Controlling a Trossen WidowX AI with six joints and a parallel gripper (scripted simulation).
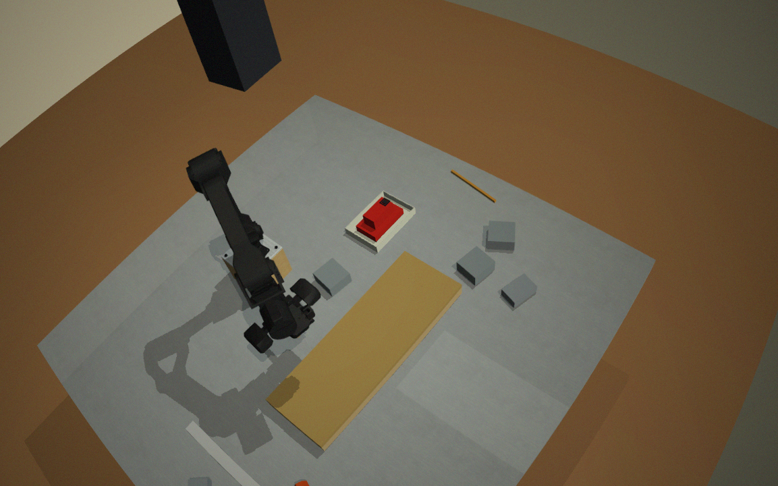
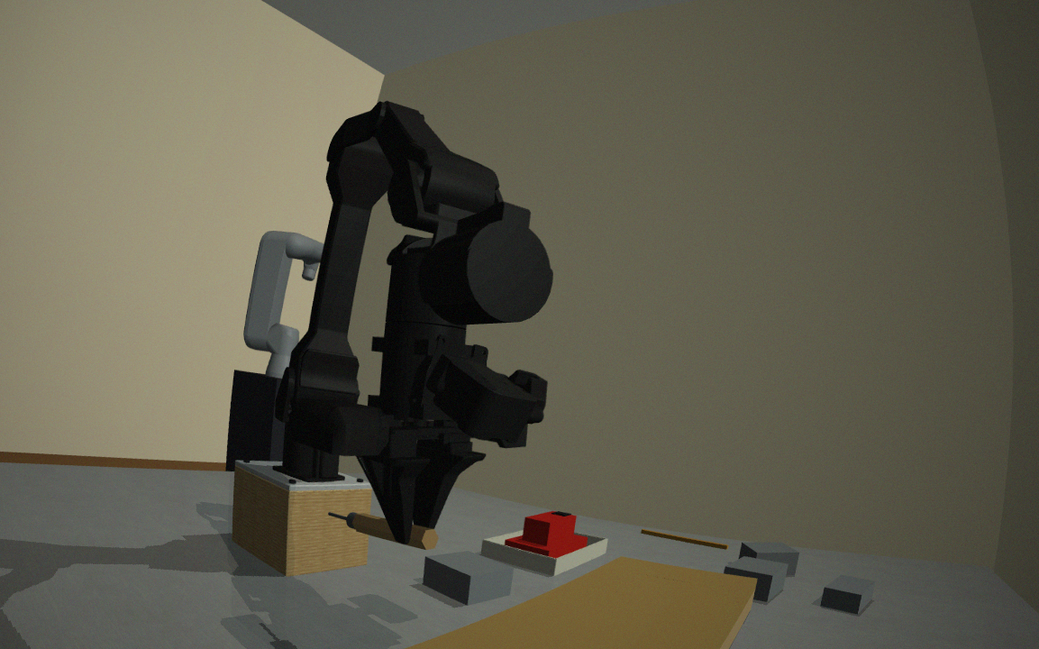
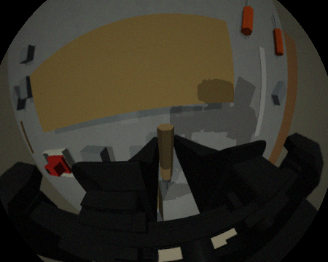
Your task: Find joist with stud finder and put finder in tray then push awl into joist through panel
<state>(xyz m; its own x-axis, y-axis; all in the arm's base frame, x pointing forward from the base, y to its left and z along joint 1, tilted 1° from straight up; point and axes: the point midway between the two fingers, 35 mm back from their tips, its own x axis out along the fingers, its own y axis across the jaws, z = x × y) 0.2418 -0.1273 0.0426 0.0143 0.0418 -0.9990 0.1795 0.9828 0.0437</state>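
Now: the awl 5 cm behind my gripper tip and 1 cm to the left of it. From my gripper tip the other things lie so: red stud finder: 6 cm behind, 44 cm to the left, 6 cm below; then white strip: 1 cm ahead, 34 cm to the right, 11 cm below; then tray: 6 cm behind, 43 cm to the left, 10 cm below.
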